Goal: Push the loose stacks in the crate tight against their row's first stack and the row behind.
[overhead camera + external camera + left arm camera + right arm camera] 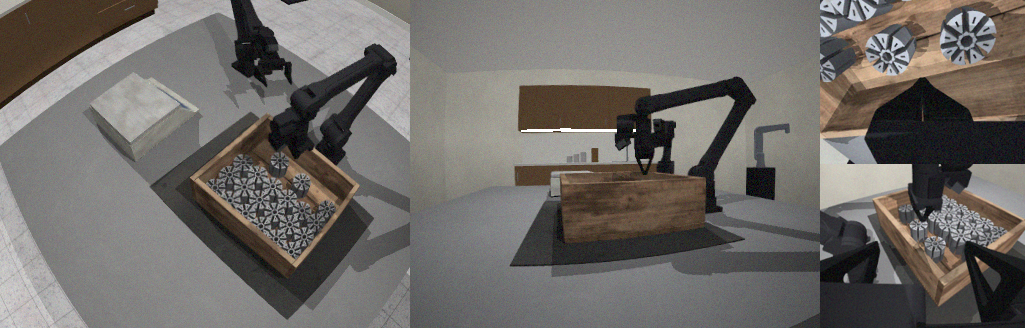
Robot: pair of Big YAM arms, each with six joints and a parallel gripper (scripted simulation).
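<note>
The wooden crate is 100 mm ahead of my left hand, 50 mm to the left of it and 100 mm below it. From my left hand the other things lie so: pale grey box 330 mm ahead, 570 mm to the right, 70 mm below; dark mat 120 mm ahead, 40 mm to the left, 150 mm below.
</note>
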